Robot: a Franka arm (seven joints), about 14 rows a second.
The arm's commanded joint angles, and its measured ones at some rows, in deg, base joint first. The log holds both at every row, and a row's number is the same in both.
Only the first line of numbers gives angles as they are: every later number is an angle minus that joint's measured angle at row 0.
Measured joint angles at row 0:
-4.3 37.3 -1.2 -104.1 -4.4 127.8 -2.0
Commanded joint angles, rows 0 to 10:
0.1 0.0 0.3 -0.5 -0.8 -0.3 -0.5
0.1 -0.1 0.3 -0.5 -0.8 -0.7 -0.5
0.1 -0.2 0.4 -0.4 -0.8 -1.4 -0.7
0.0 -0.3 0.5 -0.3 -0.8 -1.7 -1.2
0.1 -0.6 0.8 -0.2 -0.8 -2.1 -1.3
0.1 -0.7 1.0 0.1 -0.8 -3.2 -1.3
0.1 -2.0 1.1 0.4 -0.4 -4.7 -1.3
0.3 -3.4 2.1 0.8 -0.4 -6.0 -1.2
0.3 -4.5 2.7 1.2 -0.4 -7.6 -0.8
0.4 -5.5 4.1 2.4 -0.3 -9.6 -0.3
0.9 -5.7 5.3 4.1 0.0 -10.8 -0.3
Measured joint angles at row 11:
0.3 -2.7 3.1 2.2 -0.1 -6.8 -0.6
